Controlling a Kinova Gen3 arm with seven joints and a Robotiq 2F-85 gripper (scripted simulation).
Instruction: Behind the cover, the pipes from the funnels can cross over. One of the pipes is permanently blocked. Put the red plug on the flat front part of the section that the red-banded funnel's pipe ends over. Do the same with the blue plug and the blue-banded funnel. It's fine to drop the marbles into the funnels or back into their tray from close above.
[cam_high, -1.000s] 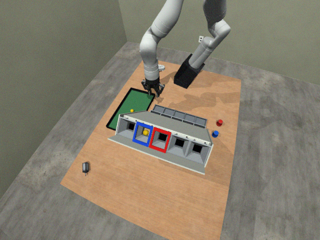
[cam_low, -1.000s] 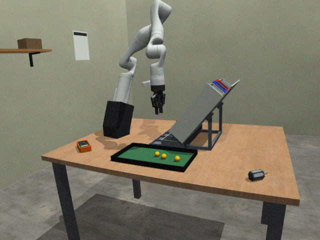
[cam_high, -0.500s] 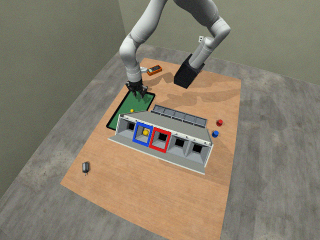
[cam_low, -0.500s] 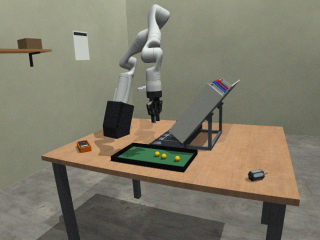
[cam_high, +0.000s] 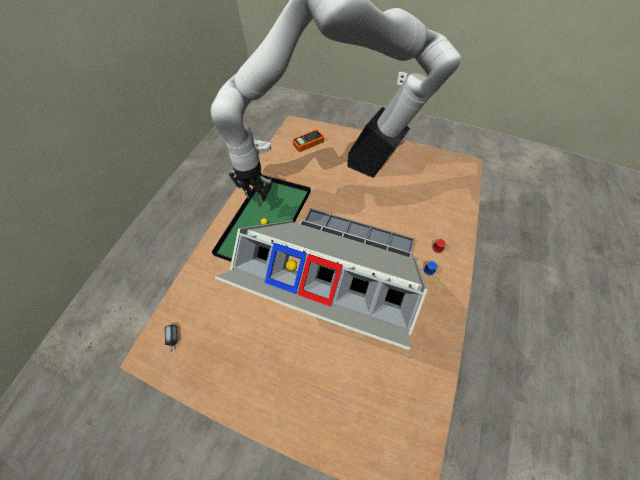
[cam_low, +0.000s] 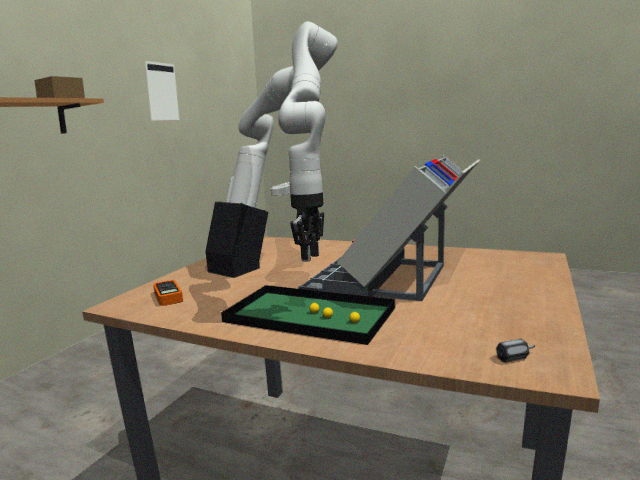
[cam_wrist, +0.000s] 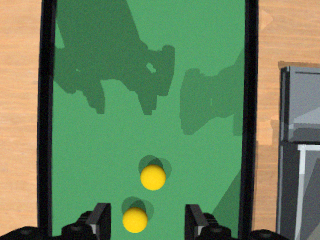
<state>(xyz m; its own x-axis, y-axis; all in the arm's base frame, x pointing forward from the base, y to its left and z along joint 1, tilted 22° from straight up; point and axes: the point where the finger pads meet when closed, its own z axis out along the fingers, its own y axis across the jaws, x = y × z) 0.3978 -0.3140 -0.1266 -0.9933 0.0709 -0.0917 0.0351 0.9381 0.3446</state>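
Right now the green tray is 15 cm below my hand, 1 cm to the right of it and 1 cm behind it. The rest, counted from my hand: orange meter 46 cm behind, 15 cm below; sloped grey cover 32 cm to the left, 13 cm ahead, 5 cm above.
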